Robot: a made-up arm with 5 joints. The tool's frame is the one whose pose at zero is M. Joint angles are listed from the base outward.
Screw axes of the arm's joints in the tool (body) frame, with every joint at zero. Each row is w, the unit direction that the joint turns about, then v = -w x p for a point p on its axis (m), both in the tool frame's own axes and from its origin. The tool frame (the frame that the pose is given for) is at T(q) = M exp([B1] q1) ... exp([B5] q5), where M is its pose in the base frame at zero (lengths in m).
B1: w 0 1 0 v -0.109 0 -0.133
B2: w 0 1 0 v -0.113 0 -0.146
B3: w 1 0 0 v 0 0.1 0.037
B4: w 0 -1 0 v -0.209 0 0.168
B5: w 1 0 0 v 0 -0.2 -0.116
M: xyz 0.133 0.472 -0.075 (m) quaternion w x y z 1 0 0 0
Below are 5 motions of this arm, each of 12 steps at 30 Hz.
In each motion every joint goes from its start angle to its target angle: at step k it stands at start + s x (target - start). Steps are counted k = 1, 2, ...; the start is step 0. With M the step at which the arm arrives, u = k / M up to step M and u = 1 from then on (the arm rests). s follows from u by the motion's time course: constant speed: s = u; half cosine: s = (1 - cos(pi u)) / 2; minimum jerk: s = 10 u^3 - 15 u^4 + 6 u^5.
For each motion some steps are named. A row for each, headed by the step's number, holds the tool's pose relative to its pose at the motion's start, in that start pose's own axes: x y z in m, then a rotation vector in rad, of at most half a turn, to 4 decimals.
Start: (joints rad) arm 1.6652 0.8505 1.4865 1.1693 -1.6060
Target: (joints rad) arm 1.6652 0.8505 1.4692 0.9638 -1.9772
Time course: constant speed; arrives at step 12
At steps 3, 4, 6, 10, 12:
3: 0.0034 0.0284 0.0097 -0.0946 -0.0081 0.0509
4: 0.0039 0.0381 0.0125 -0.1261 -0.0119 0.0677
6: 0.0042 0.0578 0.0176 -0.1892 -0.0209 0.1011
10: 0.0011 0.0980 0.0249 -0.3153 -0.0450 0.1665
12: -0.0022 0.1181 0.0271 -0.3783 -0.0602 0.1984

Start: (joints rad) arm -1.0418 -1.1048 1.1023 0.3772 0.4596
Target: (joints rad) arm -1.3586 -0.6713 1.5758 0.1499 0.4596
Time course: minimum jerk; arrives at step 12
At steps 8, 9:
8: 0.0090 0.0231 -0.0535 0.3338 0.0970 -0.2620
9: 0.0110 0.0276 -0.0603 0.3812 0.1088 -0.2925

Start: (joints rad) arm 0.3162 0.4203 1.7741 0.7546 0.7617
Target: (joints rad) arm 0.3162 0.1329 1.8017 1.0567 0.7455
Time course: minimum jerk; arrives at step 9
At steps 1, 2, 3, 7, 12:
1: -0.0002 0.0005 0.0002 0.0023 -0.0006 0.0035
2: -0.0012 0.0031 0.0013 0.0152 -0.0038 0.0230
3: -0.0034 0.0083 0.0038 0.0425 -0.0111 0.0624
7: -0.0193 0.0288 0.0223 0.2036 -0.0629 0.2551
12: -0.0212 0.0301 0.0248 0.2222 -0.0697 0.2737

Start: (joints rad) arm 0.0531 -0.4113 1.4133 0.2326 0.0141
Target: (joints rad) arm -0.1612 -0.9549 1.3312 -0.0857 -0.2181
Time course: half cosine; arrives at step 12
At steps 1, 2, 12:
1: 0.0010 0.0019 -0.0003 -0.0024 0.0035 0.0127
2: 0.0037 0.0075 -0.0012 -0.0099 0.0135 0.0500
12: -0.0103 0.1380 -0.0173 -0.2442 0.0772 0.7608

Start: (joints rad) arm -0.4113 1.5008 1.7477 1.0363 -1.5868
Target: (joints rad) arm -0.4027 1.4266 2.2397 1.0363 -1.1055
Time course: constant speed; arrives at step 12
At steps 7, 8, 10, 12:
7: 0.0742 -0.1084 -0.0357 0.4571 0.2298 -0.0165
8: 0.0831 -0.1213 -0.0450 0.5217 0.2631 -0.0233
10: 0.0993 -0.1446 -0.0660 0.6502 0.3299 -0.0404
12: 0.1130 -0.1646 -0.0896 0.7775 0.3972 -0.0623

